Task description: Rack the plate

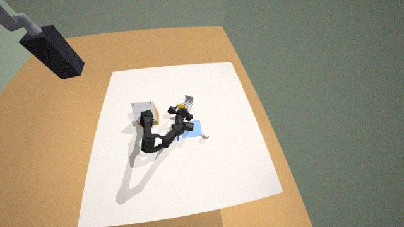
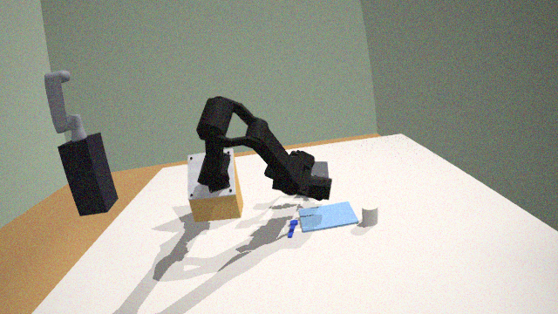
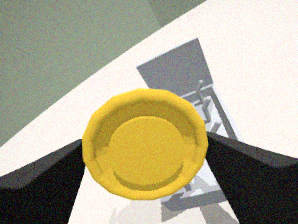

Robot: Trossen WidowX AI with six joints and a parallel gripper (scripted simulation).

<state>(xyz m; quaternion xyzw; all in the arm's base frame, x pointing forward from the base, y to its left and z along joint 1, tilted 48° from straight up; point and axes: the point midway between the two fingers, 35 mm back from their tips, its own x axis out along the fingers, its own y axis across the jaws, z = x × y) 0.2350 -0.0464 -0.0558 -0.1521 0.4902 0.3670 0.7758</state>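
The grey dish rack is 50 mm below my gripper tip, 50 mm ahead of it and 30 mm to the left of it. The rest, counted from my gripper tip: blue spoon: 200 mm to the right, 70 mm below, 70 mm behind; yellow plate: 10 mm to the right.
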